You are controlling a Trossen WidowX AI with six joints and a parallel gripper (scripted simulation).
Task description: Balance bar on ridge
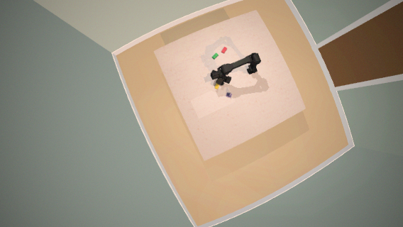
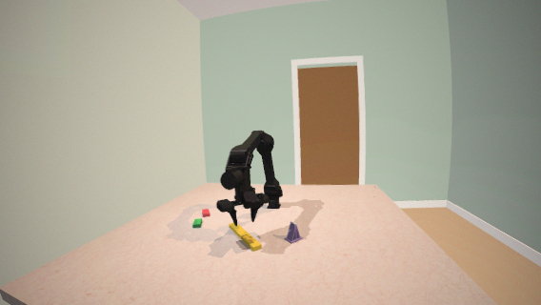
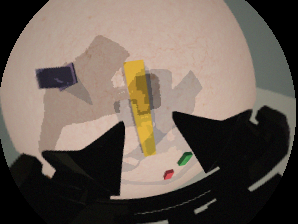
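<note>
Right now my gripper tip is 6 cm above the long yellow bar, 3 cm past it and 2 cm to the left of it. From my gripper tip the other things lie so: small green block (26 cm to the right, 9 cm behind, 6 cm below); then small red block (28 cm to the right, 21 cm behind, 6 cm below).
</note>
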